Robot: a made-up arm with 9 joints.
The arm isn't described. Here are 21 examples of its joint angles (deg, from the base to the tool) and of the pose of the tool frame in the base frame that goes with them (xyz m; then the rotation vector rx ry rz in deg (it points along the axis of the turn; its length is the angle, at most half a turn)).
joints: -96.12 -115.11 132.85 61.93 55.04 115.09 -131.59 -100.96 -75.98
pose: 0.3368 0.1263 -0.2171 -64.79 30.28 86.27
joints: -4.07 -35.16 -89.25 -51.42 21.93 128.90 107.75 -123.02 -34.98
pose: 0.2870 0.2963 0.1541 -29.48 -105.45 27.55
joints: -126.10 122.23 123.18 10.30 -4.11 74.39 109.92 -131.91 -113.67
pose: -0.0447 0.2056 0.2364 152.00 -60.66 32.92
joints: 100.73 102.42 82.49 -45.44 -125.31 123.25 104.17 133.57 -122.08
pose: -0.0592 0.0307 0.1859 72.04 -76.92 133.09
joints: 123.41 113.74 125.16 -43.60 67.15 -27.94 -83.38 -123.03 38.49
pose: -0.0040 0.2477 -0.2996 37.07 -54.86 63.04
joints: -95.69 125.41 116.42 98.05 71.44 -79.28 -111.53 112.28 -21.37
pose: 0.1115 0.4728 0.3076 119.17 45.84 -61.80
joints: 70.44 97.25 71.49 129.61 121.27 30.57 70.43 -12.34 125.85
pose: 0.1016 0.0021 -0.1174 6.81 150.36 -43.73
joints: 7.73 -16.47 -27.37 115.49 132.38 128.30 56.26 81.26 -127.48
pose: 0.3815 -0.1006 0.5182 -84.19 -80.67 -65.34
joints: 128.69 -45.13 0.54 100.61 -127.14 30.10 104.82 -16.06 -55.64
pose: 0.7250 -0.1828 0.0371 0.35 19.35 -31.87
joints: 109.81 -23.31 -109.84 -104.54 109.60 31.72 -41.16 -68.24 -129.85
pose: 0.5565 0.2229 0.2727 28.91 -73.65 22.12
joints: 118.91 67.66 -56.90 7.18 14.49 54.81 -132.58 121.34 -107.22
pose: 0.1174 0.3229 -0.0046 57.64 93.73 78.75
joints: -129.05 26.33 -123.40 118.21 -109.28 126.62 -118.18 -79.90 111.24
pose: 0.6357 0.3660 0.3960 92.08 31.18 21.24
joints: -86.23 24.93 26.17 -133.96 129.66 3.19 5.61 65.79 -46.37
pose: 0.4094 0.2398 0.1581 81.10 -4.51 -119.87
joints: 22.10 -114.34 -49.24 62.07 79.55 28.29 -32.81 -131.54 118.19
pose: 0.4465 0.0667 -0.0043 -68.98 -38.61 30.53
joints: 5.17 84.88 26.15 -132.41 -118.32 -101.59 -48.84 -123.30 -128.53
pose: -0.0554 0.0888 0.3348 8.25 -132.52 81.20
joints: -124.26 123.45 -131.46 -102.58 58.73 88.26 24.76 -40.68 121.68
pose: 0.2557 0.5292 0.3393 36.62 92.81 -70.24
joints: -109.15 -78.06 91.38 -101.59 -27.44 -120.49 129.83 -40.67 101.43
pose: 0.3709 0.1018 0.0320 -19.81 19.62 -171.99
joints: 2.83 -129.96 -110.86 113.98 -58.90 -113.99 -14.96 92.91 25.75
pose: -0.3636 0.0505 -0.1156 -89.72 29.49 -140.25
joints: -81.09 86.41 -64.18 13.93 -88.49 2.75 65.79 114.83 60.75
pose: 0.5335 0.3175 0.5645 54.20 94.70 -26.79
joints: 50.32 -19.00 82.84 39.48 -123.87 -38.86 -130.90 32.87 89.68
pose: 0.6164 -0.1851 -0.1374 -71.73 0.11 58.61
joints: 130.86 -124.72 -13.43 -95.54 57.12 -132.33 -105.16 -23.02 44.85
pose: 0.0113 0.2592 0.2215 56.01 -23.10 71.14
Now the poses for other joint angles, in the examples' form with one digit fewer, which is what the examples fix.
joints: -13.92 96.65 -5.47 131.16 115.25 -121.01 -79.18 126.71 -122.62
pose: 0.220 -0.135 -0.157 43.5 30.3 -31.7
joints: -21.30 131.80 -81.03 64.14 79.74 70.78 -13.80 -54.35 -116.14
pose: 0.444 -0.080 0.332 43.8 -44.5 -10.6
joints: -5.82 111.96 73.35 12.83 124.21 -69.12 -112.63 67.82 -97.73
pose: -0.248 -0.416 0.230 2.8 105.3 123.0
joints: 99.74 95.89 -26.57 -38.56 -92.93 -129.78 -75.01 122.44 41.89
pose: 0.268 -0.144 -0.334 -53.7 0.7 34.4
